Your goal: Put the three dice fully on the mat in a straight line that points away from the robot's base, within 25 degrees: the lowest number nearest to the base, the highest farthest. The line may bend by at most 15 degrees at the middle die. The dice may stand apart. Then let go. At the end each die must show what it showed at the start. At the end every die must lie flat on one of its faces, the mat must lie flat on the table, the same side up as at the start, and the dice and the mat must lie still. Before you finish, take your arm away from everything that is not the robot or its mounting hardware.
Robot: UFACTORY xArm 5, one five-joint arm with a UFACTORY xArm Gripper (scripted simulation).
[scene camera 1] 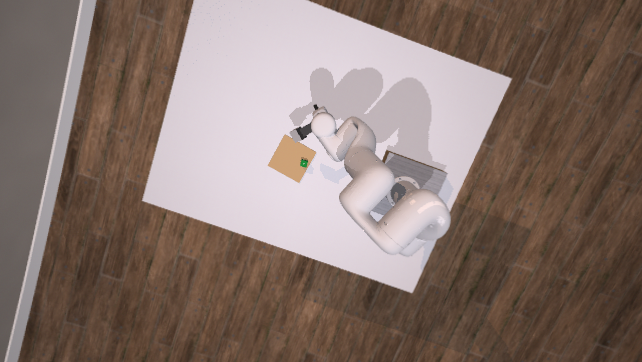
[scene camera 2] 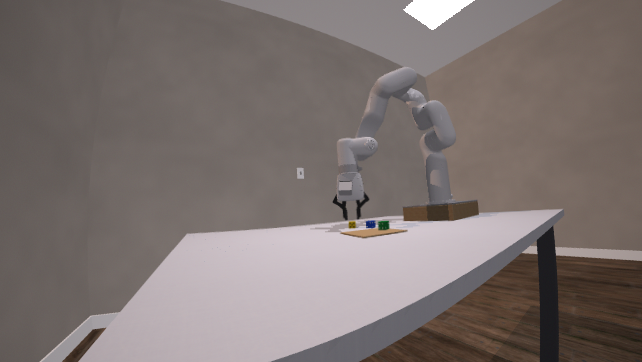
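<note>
Tan mat (scene camera 1: 287, 158). The gripper (scene camera 2: 352, 219).
</note>
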